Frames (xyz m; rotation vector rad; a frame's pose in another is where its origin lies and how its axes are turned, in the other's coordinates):
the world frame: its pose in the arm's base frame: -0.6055 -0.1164 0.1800 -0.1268 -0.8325 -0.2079
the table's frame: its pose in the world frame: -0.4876 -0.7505 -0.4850 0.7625 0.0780 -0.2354
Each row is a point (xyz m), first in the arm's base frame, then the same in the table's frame.
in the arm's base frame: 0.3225 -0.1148 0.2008
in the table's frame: 0.9271 0.8270 -0.8077
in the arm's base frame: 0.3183 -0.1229 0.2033
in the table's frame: 0.9285 0.8229 -0.7993
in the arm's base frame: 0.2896 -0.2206 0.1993
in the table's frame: 0.9387 0.7494 -0.7295
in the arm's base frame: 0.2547 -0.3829 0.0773
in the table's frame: 0.8925 0.5550 -0.6791
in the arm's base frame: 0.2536 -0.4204 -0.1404
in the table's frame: 0.7684 0.3939 -0.7653
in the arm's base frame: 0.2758 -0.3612 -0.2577
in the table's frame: 0.6908 0.3650 -0.8697
